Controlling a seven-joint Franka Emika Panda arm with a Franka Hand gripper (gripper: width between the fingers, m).
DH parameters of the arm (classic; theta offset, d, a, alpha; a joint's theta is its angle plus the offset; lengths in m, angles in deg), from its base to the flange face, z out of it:
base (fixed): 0 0 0 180
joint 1: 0 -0.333 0 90
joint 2: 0 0 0 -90
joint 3: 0 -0.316 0.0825 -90
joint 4: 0 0 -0.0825 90
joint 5: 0 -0.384 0 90
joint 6: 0 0 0.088 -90
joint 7: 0 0.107 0 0
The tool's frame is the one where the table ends.
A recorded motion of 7 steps. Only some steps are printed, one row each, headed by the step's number.
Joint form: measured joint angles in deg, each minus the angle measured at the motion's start. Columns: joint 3, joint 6, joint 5, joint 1, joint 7, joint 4, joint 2.
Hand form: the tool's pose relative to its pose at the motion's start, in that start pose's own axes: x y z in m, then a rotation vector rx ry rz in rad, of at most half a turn. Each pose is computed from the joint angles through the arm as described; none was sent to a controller.
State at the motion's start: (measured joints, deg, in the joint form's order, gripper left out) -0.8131 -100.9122 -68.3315 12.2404 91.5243 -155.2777 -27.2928
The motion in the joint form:
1: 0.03 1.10 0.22 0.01 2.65 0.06 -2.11
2: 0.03 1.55 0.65 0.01 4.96 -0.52 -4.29
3: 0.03 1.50 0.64 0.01 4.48 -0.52 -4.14
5: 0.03 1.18 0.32 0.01 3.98 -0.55 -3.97
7: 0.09 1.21 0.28 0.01 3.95 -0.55 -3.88
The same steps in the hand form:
1: -0.0077 0.0110 -0.0037 -0.0045 -0.0026 0.0113
2: -0.0099 0.0208 -0.0061 -0.0012 0.0005 0.0250
3: -0.0095 0.0200 -0.0058 -0.0013 0.0007 0.0191
5: -0.0092 0.0187 -0.0058 0.0025 -0.0047 0.0144
7: -0.0089 0.0183 -0.0059 0.0016 -0.0060 0.0158

